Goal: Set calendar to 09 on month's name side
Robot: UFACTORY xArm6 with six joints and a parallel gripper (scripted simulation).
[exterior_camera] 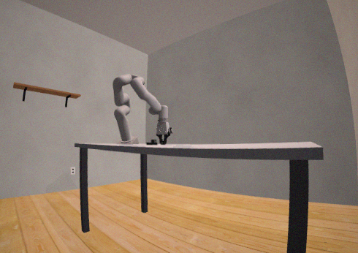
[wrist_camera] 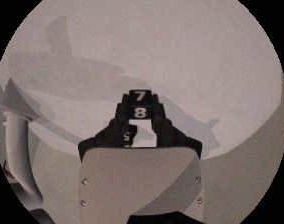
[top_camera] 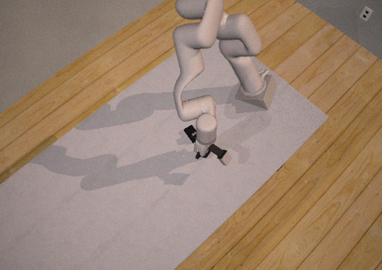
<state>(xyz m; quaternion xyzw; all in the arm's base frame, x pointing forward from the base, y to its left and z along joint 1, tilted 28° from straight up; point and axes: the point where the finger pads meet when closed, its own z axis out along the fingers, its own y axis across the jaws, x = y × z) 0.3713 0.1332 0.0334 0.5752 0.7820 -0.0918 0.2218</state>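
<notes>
The black cube lies 90 mm to the right of my hand and 10 mm behind it. From my hand the other things lie so: black date cube: 10 mm below.
</notes>
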